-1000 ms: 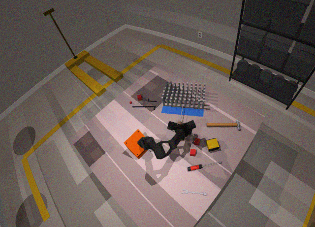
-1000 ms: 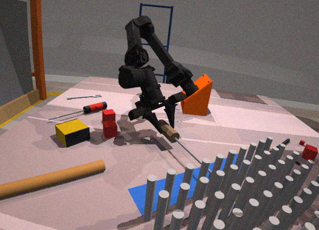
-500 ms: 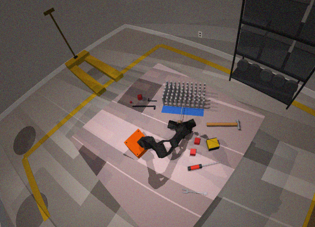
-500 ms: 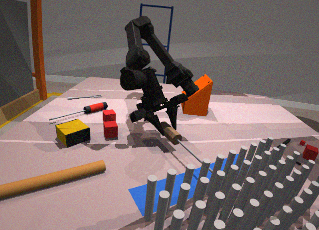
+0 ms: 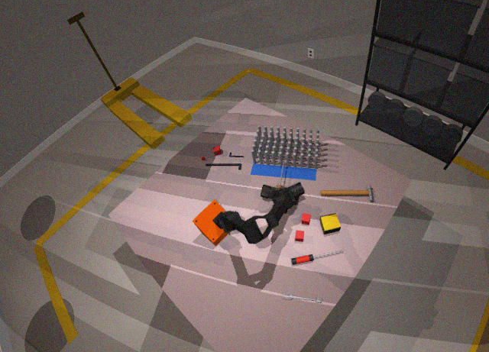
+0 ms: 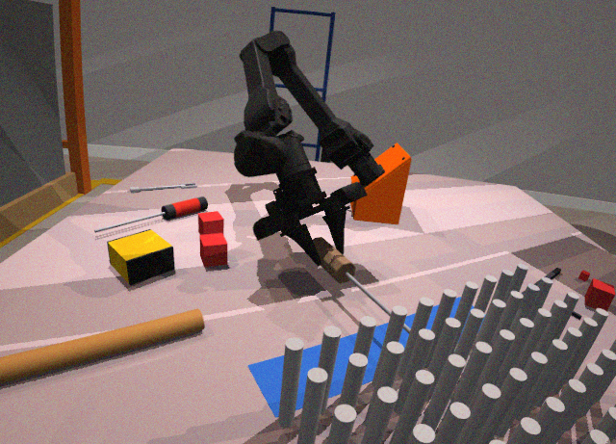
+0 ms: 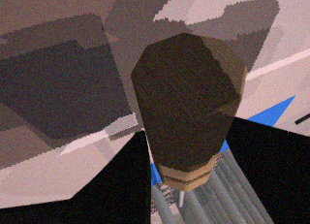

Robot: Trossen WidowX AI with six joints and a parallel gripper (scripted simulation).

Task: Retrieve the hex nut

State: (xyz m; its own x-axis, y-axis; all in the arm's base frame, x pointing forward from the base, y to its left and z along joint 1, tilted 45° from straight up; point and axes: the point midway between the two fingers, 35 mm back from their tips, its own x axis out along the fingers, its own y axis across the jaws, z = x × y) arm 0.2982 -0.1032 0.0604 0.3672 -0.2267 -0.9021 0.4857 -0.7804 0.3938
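Right now the blue taped strip is 150 mm ahead of my gripper tip, 80 mm to the left of it and 40 mm below it. Also, from my gripper tip: grey wrench: 340 mm behind, 420 mm to the right, 40 mm below; yellow-black box: 20 mm ahead, 310 mm to the right, 20 mm below; wooden-handled pick: 90 mm ahead, 50 mm to the left.
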